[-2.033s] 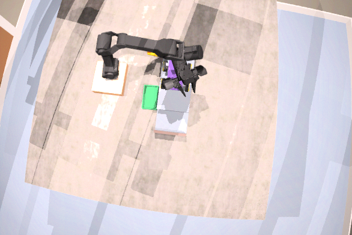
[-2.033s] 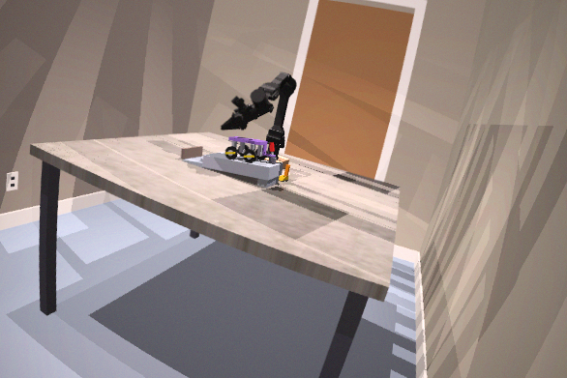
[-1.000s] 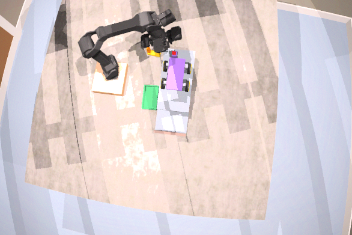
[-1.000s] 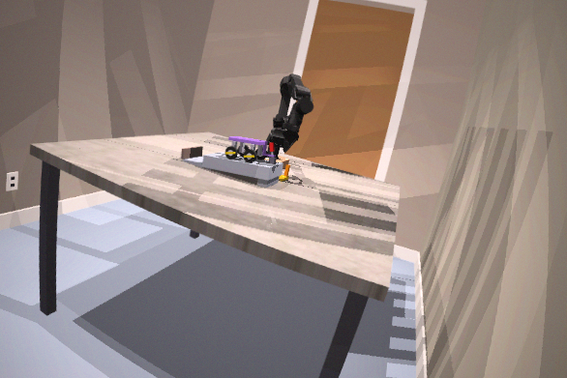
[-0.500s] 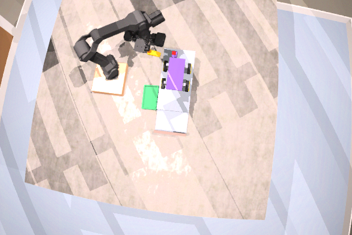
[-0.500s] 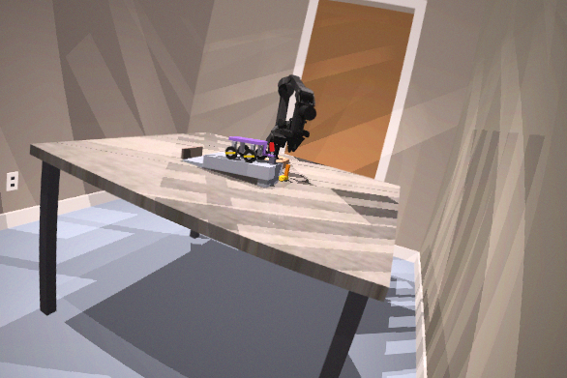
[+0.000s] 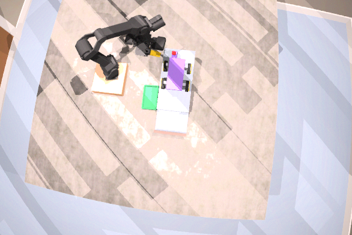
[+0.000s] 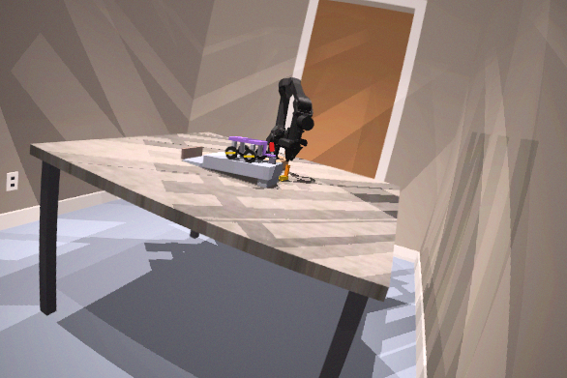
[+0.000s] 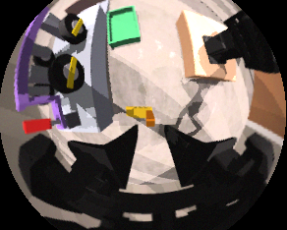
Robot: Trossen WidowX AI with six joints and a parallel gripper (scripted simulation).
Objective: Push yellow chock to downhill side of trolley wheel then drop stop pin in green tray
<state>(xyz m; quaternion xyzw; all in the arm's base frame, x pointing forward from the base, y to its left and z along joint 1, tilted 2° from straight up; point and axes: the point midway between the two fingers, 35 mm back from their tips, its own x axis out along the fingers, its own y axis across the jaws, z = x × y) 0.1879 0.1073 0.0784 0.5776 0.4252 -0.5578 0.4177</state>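
Right now my gripper tip is 60 mm above the yellow chock and 20 mm short of it. From my gripper tip the other things lie so: grey ramp 170 mm to the right, 130 mm ahead, 40 mm below; red-headed stop pin 130 mm ahead, 60 mm to the right, 40 mm above; purple trolley 160 mm to the right, 130 mm ahead, 30 mm above.
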